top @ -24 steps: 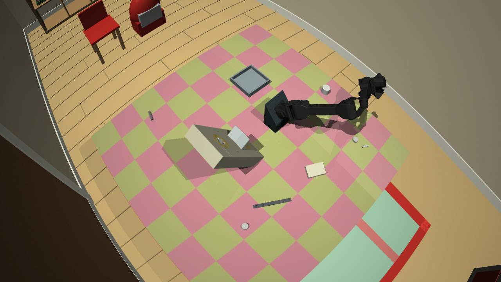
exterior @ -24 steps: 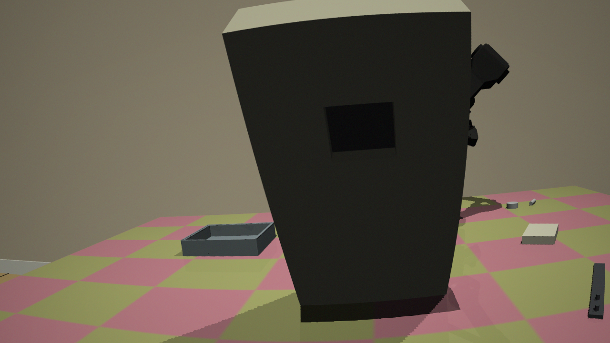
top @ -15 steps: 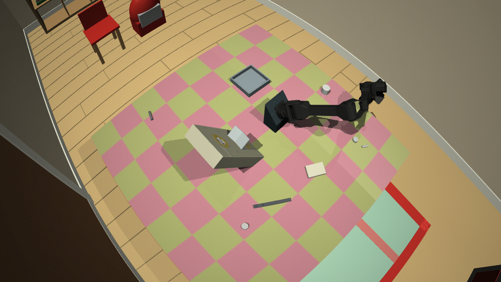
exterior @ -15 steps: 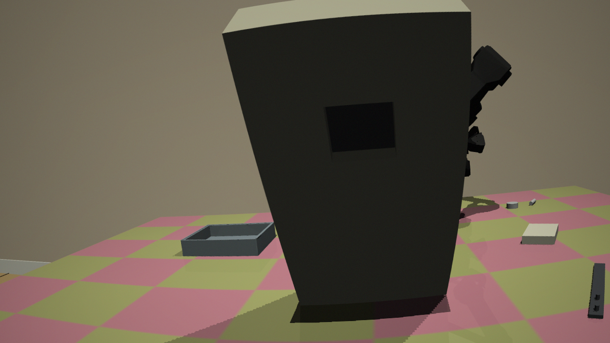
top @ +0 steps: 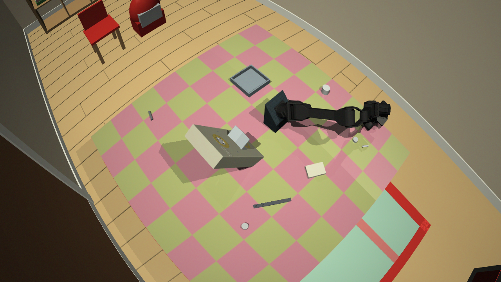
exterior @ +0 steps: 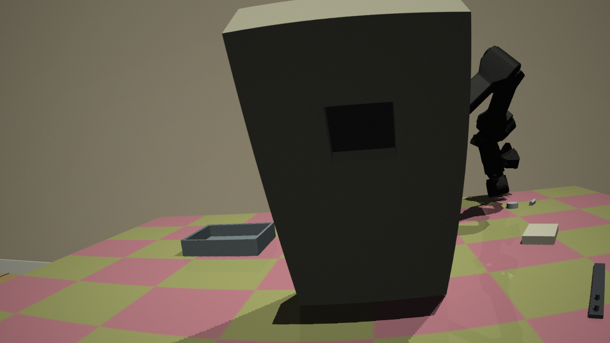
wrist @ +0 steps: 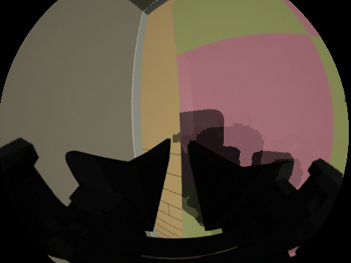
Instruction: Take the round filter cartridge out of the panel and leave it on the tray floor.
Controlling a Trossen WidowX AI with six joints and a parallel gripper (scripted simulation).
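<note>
Right now my gripper tip is 78 cm short of the round grey filter cartridge, 45 cm to the left of it and 22 cm below it. From my gripper tip the other things lie so: small pin (21 cm ahead, 1 cm to the left); cream block (50 cm ahead, 12 cm to the right); grey tray (33 cm ahead, 69 cm to the right).
</note>
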